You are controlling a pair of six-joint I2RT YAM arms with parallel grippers.
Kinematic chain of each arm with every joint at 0, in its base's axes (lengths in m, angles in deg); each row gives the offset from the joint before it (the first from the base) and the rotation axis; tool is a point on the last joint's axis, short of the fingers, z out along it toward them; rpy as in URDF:
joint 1: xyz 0 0 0.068 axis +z
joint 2: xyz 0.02 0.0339 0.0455 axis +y
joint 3: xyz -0.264 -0.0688 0 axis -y
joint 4: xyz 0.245 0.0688 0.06 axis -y
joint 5: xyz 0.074 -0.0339 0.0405 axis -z
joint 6: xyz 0.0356 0 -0.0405 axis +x
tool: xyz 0 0 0 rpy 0 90 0
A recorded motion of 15 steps. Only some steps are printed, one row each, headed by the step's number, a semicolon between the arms.
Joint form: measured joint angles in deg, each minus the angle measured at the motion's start. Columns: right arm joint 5, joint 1, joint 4, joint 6, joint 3, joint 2; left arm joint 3, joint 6, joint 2, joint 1, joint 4, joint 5.
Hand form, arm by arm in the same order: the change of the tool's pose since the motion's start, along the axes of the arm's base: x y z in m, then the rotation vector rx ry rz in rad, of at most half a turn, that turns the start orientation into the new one. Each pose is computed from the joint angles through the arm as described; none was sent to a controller.
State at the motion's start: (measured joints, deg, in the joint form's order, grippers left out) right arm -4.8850 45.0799 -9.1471 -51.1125 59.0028 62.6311; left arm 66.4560 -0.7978 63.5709 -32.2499 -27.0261 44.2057
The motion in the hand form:
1: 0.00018 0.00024 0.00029 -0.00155 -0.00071 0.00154; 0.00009 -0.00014 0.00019 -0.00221 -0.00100 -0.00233
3: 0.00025 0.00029 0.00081 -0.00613 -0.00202 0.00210; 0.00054 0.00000 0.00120 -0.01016 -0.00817 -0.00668
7: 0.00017 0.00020 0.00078 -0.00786 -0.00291 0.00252; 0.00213 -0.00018 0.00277 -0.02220 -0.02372 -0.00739
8: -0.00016 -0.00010 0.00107 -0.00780 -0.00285 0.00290; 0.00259 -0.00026 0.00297 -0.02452 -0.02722 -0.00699
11: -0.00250 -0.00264 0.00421 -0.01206 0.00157 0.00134; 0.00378 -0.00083 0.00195 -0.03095 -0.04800 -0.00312
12: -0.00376 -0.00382 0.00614 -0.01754 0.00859 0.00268; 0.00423 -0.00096 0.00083 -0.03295 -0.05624 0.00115
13: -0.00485 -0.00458 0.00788 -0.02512 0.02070 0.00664; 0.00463 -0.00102 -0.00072 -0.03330 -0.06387 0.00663
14: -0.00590 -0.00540 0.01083 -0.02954 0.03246 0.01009; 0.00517 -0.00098 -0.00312 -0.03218 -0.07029 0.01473
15: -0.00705 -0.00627 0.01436 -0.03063 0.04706 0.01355; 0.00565 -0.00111 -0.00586 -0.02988 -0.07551 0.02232
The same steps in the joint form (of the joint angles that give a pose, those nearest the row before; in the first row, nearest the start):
1: -0.07 0.00 -0.09 -0.11 0.13 0.09; 0.00 -0.02 0.02 0.00 0.15 0.15
3: -0.04 0.00 -0.39 -0.35 0.35 0.15; 0.00 -0.02 0.02 0.13 0.74 0.57
7: -0.04 0.00 -0.46 -0.46 0.35 0.13; 0.00 -0.04 0.15 0.33 2.01 0.83
8: -0.07 0.00 -0.57 -0.46 0.37 0.04; -0.02 -0.04 0.20 0.37 2.32 0.85
11: 0.00 -0.02 -2.08 -0.44 0.96 -0.53; -0.66 0.24 0.15 0.37 3.91 0.52
12: -0.09 -0.02 -3.34 -0.39 1.53 -0.72; -1.11 0.31 0.06 0.37 4.70 0.24
13: -0.33 0.00 -4.90 -0.26 2.25 -0.77; -1.64 0.42 -0.04 0.37 5.42 -0.13
14: -0.59 0.00 -6.49 -0.02 3.21 -0.76; -2.34 0.50 -0.18 0.39 6.21 -0.63
15: -0.92 0.00 -8.15 0.46 4.31 -0.74; -3.06 0.61 -0.28 0.37 6.93 -1.16

